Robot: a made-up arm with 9 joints.
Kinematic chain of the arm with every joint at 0, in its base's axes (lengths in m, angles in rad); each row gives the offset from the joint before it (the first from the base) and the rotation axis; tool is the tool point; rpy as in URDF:
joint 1: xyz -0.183 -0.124 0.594 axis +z
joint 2: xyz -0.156 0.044 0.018 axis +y
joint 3: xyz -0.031 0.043 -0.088 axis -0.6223 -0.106 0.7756
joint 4: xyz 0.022 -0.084 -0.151 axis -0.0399 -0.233 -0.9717
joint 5: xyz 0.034 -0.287 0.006 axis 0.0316 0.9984 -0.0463
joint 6: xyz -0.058 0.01 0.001 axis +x
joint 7: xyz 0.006 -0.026 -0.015 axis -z
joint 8: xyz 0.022 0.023 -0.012 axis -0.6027 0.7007 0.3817
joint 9: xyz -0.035 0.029 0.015 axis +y
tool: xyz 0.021 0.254 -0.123 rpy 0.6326 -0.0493 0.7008
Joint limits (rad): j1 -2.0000..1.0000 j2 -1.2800..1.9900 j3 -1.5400..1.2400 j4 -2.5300..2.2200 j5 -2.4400..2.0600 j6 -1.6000..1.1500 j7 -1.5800..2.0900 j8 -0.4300..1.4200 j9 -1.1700..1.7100
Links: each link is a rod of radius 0.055 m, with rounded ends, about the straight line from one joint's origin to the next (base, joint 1, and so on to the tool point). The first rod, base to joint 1, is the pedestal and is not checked.
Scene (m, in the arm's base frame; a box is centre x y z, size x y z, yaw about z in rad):
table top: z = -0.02
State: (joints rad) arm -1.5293 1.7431 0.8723 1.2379 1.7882 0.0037 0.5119 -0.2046 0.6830
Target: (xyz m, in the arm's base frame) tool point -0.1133 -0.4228 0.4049
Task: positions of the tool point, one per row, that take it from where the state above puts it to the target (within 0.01 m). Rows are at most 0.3 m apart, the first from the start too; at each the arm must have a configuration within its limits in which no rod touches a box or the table.
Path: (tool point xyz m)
1: -0.3737 0.2623 0.4746
2: -0.4754 0.1178 0.3487
3: -0.4622 -0.1055 0.2693
4: -0.3215 -0.3151 0.2831
5: -0.1133 -0.4228 0.4049

